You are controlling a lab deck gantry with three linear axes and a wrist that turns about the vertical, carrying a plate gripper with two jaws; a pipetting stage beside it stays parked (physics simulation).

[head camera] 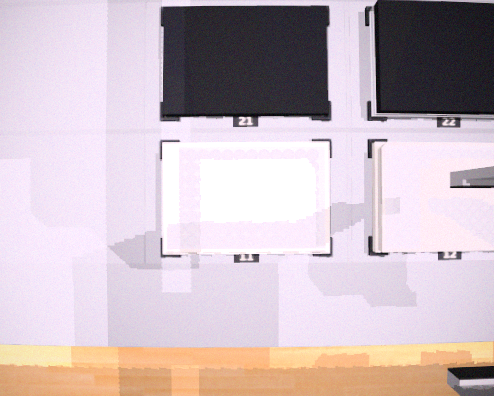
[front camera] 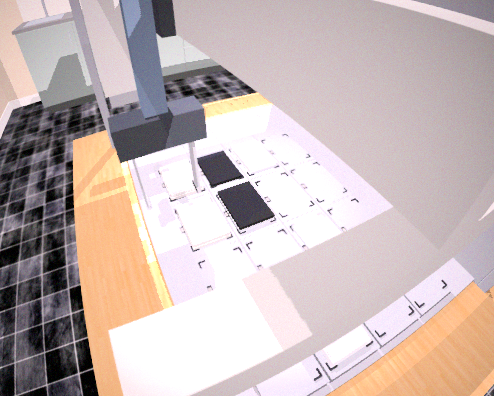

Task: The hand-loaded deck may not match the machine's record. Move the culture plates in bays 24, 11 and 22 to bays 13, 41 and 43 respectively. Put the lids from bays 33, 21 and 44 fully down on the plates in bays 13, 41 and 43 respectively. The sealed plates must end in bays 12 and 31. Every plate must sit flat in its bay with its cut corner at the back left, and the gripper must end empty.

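Places are measured from the robot's base along level axes (x ahead, y left, z up), in metres.
Pixels of known places: gripper, fingertip midpoint: (head camera: 480,278) (front camera: 172,195); robot's base, origin of the base link: (head camera: 165,252) (front camera: 159,171).
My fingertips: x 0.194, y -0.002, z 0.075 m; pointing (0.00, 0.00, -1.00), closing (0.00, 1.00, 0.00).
For each thing: its top centre in the pictures, then the offset to it from my fingertips.
- pale plate with faint wells, middle of its top: (head camera: 246,197) (front camera: 179,176) dx -0.130, dy +0.045, dz -0.061 m
- stack, middle of its top: (head camera: 462,196) (front camera: 201,218) dx +0.034, dy +0.045, dz -0.061 m
- black-topped piece, middle of its top: (head camera: 245,58) (front camera: 217,166) dx -0.130, dy +0.152, dz -0.067 m
- black-topped plate, middle of its top: (head camera: 461,55) (front camera: 244,202) dx +0.034, dy +0.152, dz -0.058 m
- pale piece, middle of its top: (front camera: 331,321) dx +0.362, dy +0.152, dz -0.046 m
The gripper (front camera: 173,199) (head camera: 472,276) is open, with nothing between its jaws, raised above the deck beside bay 12. In the head view its jaws are cut by the right edge. A pale plate with faint wells (front camera: 179,186) (head camera: 257,192) sits in bay 11. A pale, thicker plate or stack (front camera: 204,223) (head camera: 405,175) sits in bay 12. A black-topped piece (front camera: 220,167) (head camera: 250,62) lies in bay 21. A black-topped plate (front camera: 246,205) (head camera: 435,60) with a pale rim lies in bay 22. Glare hides the cut corners; bays 24, 33, 43 and 44 cannot be made out.
A wide pale beam (front camera: 350,265) crosses the front view and hides part of the deck. A pale piece (front camera: 347,345) lies in a marked bay beyond it. The wooden table edge (front camera: 105,260) (head camera: 240,380) runs along the bay 11 and 12 side.
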